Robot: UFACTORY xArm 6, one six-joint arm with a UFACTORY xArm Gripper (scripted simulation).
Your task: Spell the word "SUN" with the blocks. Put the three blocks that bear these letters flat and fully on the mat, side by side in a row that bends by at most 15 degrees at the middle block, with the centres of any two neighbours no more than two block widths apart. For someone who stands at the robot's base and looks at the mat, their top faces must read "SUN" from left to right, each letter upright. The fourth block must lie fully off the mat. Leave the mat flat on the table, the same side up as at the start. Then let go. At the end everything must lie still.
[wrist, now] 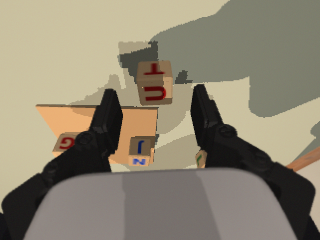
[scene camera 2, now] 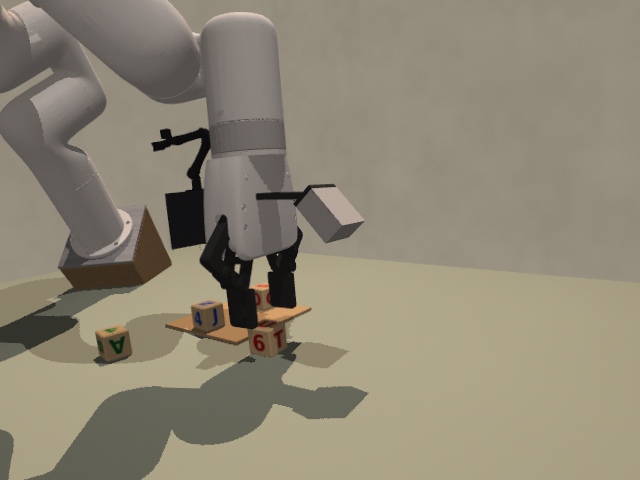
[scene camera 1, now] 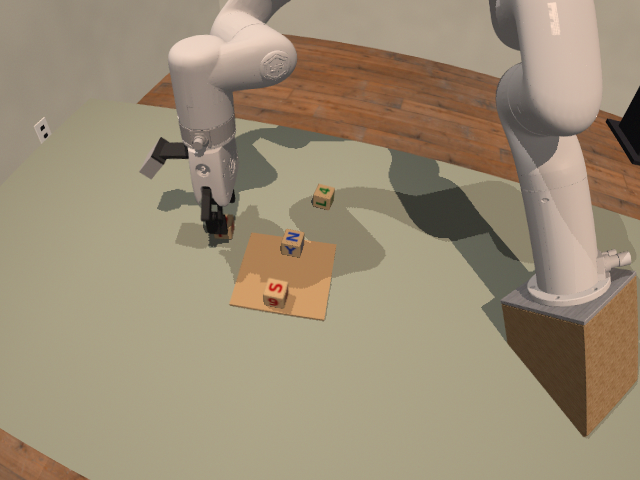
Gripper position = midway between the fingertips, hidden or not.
Observation:
I see my gripper (scene camera 2: 265,316) and a tan mat (scene camera 1: 309,276).
The tan mat shows as well in the wrist view (wrist: 138,122) and in scene camera 2 (scene camera 2: 234,335). My gripper also shows in the wrist view (wrist: 155,100) and in scene camera 1 (scene camera 1: 222,216).

